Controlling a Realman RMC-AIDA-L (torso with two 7-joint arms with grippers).
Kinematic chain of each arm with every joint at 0, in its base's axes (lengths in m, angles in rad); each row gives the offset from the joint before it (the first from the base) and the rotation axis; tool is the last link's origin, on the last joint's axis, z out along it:
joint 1: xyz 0 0 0.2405 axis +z
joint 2: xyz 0 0 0 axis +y
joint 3: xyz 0 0 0.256 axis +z
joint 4: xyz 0 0 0 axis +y
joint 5: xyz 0 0 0.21 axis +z
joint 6: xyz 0 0 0 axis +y
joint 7: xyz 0 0 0.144 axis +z
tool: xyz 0 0 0
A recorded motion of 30 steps. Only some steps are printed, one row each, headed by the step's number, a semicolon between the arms.
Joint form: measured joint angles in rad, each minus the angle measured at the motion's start. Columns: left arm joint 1, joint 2, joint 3, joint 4, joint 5, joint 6, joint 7; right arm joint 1, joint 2, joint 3, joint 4, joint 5, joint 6, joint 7.
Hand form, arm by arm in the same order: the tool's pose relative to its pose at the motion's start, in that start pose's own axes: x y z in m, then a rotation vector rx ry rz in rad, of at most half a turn. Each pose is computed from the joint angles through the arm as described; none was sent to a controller.
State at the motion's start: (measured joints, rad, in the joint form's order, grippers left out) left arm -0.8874 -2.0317 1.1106 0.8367 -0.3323 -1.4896 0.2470; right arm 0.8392 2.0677 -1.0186 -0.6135 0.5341 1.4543 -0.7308
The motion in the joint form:
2: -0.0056 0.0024 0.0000 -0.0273 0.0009 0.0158 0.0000; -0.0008 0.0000 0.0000 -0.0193 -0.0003 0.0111 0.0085
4: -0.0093 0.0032 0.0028 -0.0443 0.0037 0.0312 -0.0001; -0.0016 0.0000 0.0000 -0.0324 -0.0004 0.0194 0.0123
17: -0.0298 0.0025 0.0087 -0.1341 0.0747 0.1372 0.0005; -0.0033 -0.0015 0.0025 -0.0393 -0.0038 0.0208 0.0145
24: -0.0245 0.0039 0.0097 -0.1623 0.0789 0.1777 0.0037; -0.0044 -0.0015 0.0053 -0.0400 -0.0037 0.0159 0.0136
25: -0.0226 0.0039 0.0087 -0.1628 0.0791 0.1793 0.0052; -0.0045 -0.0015 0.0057 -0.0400 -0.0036 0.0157 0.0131
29: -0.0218 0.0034 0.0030 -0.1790 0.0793 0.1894 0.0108; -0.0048 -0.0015 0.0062 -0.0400 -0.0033 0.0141 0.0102
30: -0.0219 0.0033 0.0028 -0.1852 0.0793 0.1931 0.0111; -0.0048 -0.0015 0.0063 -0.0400 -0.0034 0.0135 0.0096
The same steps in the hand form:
2: -0.0004 -0.0012 0.0036 0.0016 -0.0059 -0.0051; -0.0020 0.0007 -0.0034 0.0029 -0.0045 -0.0005
4: 0.0000 -0.0019 0.0061 0.0072 -0.0060 -0.0055; -0.0032 0.0013 -0.0056 0.0043 -0.0069 -0.0026
17: 0.0026 -0.0125 0.0194 0.0882 0.0049 0.0026; -0.0034 0.0001 -0.0074 0.0097 -0.0101 -0.0007
24: 0.0009 -0.0173 0.0255 0.0984 0.0135 -0.0037; -0.0037 -0.0007 -0.0076 0.0120 -0.0161 0.0008
25: 0.0004 -0.0180 0.0259 0.0982 0.0136 -0.0045; -0.0037 -0.0007 -0.0076 0.0119 -0.0166 0.0006
29: -0.0017 -0.0190 0.0292 0.0944 0.0091 -0.0078; -0.0038 -0.0009 -0.0076 0.0125 -0.0183 -0.0017
30: -0.0024 -0.0193 0.0304 0.0940 0.0069 -0.0092; -0.0039 -0.0010 -0.0076 0.0129 -0.0187 -0.0022

